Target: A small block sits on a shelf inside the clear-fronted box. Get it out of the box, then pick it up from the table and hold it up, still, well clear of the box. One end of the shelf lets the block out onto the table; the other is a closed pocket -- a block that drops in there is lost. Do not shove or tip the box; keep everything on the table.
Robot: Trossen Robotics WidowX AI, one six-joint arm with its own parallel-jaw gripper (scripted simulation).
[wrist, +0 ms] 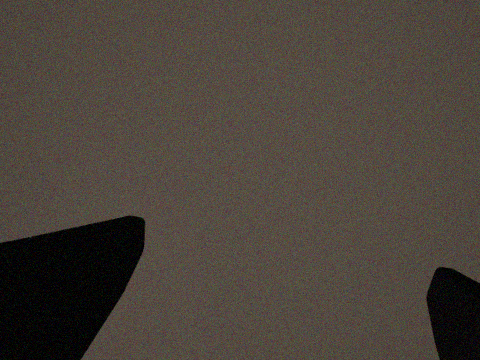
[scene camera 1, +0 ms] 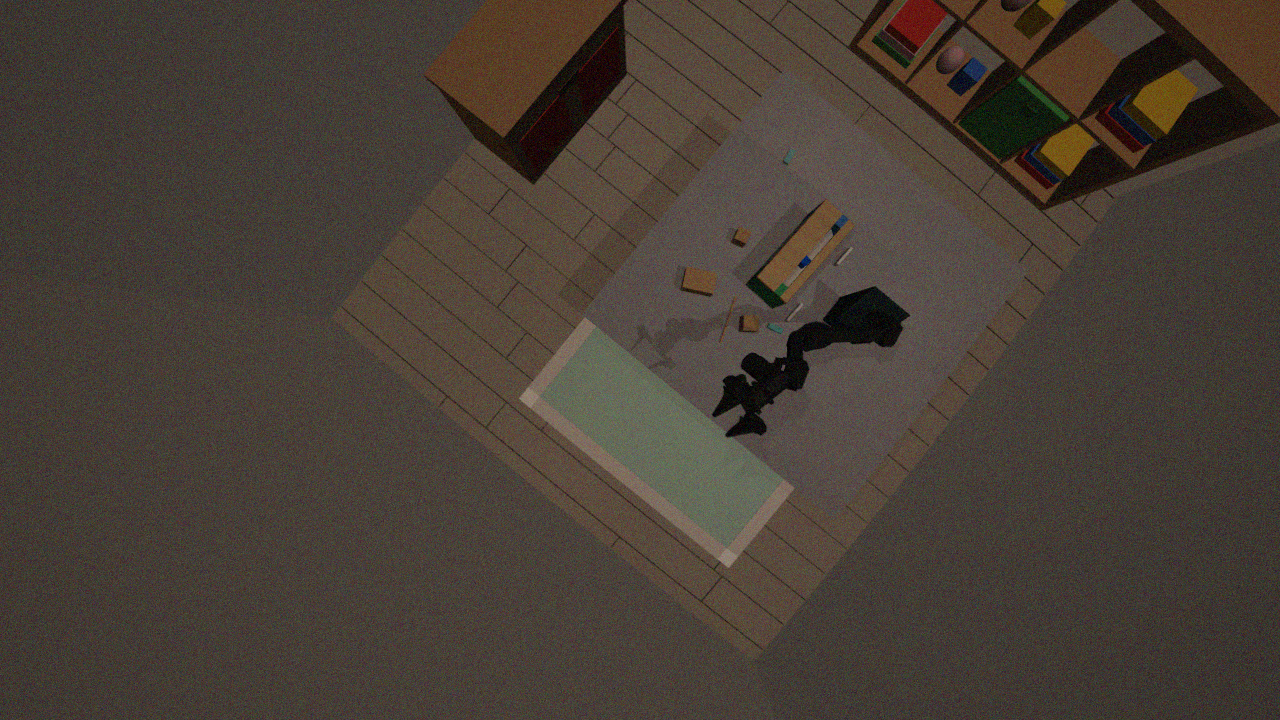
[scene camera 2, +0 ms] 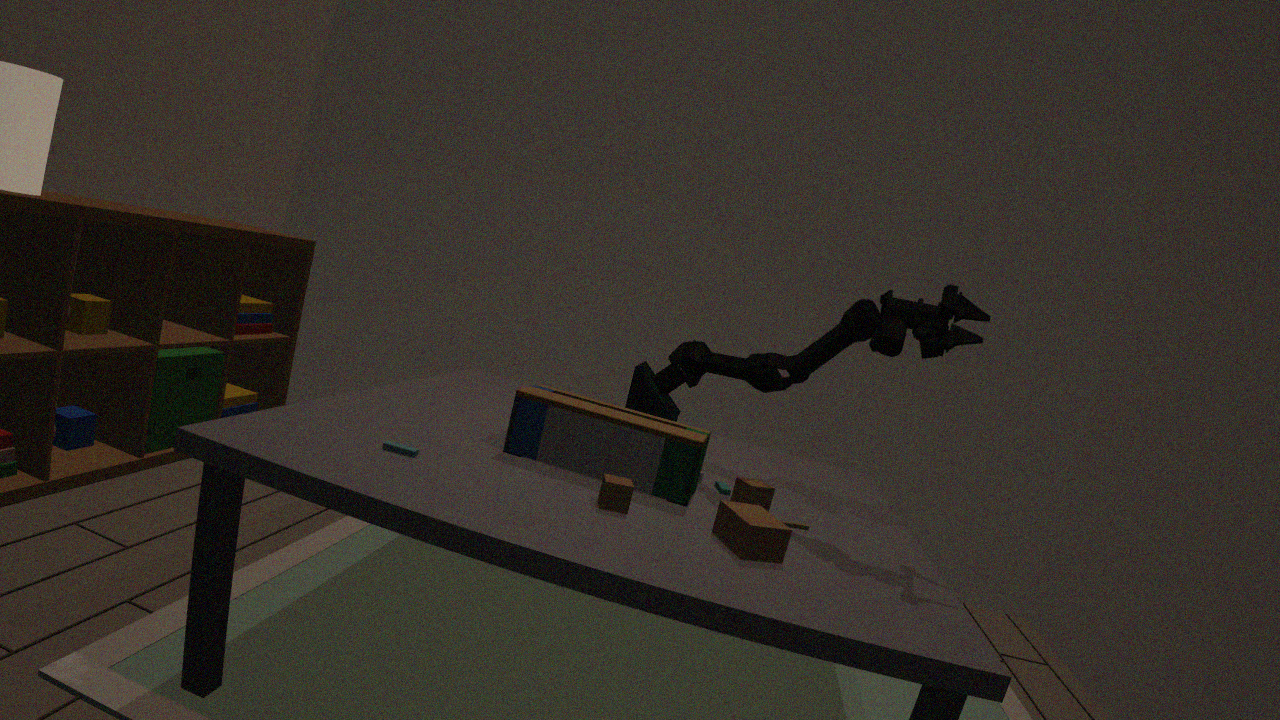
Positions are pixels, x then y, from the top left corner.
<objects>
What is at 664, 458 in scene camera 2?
A long box.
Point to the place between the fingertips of my gripper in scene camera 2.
986, 330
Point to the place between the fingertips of my gripper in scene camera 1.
At 719, 426
</objects>
